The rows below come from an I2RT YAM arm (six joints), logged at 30 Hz.
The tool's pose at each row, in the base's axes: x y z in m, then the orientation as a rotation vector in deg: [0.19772, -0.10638, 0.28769, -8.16, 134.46, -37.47]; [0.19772, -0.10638, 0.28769, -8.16, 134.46, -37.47]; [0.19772, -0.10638, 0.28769, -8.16, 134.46, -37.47]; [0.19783, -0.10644, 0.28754, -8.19, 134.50, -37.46]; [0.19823, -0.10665, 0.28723, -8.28, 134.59, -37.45]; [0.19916, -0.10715, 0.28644, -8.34, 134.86, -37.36]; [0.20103, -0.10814, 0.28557, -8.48, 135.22, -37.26]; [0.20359, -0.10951, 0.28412, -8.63, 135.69, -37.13]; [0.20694, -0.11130, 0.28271, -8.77, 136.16, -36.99]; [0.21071, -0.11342, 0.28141, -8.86, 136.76, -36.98]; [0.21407, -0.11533, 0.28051, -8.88, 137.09, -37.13]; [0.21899, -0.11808, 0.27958, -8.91, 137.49, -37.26]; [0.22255, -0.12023, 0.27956, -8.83, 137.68, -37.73]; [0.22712, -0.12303, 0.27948, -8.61, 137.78, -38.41]
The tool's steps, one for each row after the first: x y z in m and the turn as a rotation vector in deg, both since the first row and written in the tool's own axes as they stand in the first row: [0.00000, 0.00000, 0.00000, 0.00, 0.00, 0.00]; [0.00000, 0.00000, 0.00000, 0.00, 0.00, 0.00]; [0.00002, 0.00003, 0.00019, -0.02, 0.03, -0.02]; [-0.00004, 0.00003, 0.00074, -0.08, 0.10, -0.10]; [-0.00014, 0.00005, 0.00205, -0.22, 0.33, -0.15]; [-0.00077, -0.00024, 0.00423, -0.41, 0.62, -0.27]; [-0.00148, -0.00052, 0.00738, -0.64, 1.01, -0.41]; [-0.00270, -0.00113, 0.01120, -0.89, 1.41, -0.53]; [-0.00421, -0.00205, 0.01536, -1.05, 1.96, -0.68]; [-0.00570, -0.00302, 0.01890, -1.03, 2.30, -0.79]; [-0.00813, -0.00458, 0.02383, -1.05, 2.70, -0.91]; [-0.01024, -0.00618, 0.02705, -0.75, 3.00, -1.03]; [-0.01289, -0.00823, 0.03123, -0.26, 3.29, -1.10]
